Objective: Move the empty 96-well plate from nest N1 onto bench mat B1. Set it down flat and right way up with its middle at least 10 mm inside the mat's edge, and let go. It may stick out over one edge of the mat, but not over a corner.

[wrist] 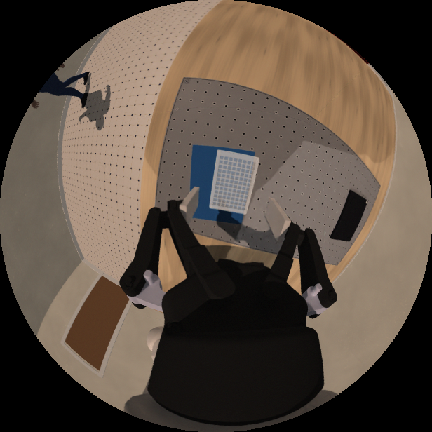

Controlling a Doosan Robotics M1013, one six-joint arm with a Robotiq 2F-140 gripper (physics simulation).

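Observation:
The 96-well plate (234, 182), white with a see-through grid of wells, lies flat on the blue bench mat (201, 167). It covers the mat's right part, and its right long side reaches slightly past the mat's right edge. Blue mat shows to its left and in a strip below it. My gripper (233, 200) is open and empty, with one pale fingertip to the left of the plate and one to the right, both apart from it. The fingers are nearer the camera than the plate. Nest N1 cannot be made out in this view.
The mat lies on a grey perforated board (225, 115) on a wooden bench (260, 50). A black rectangular item (349, 215) lies at the board's right end. A pale dotted surface (110, 160) is at the left. A person (65, 86) shows at the far left.

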